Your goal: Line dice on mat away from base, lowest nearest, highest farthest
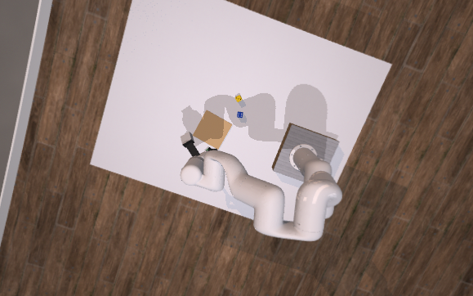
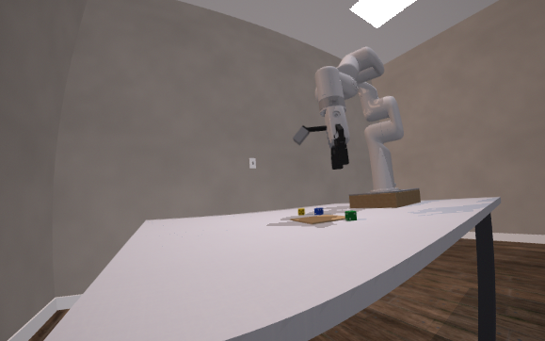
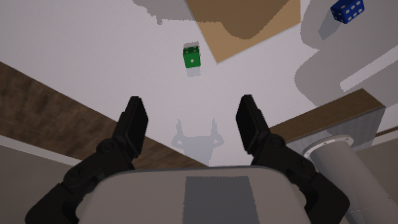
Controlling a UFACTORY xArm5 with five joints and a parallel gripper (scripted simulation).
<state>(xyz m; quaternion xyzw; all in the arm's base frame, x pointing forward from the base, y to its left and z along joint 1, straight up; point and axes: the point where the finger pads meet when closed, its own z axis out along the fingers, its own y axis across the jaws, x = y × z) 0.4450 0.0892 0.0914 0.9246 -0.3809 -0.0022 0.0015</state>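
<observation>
The green die is 140 mm below my hand, 10 mm to the left of it and 10 mm behind it. Round my hand: tan mat 150 mm below, 90 mm to the right, 10 mm behind; blue die 200 mm to the right, 140 mm below, 120 mm behind; yellow die 270 mm to the right, 140 mm below, 90 mm behind.
</observation>
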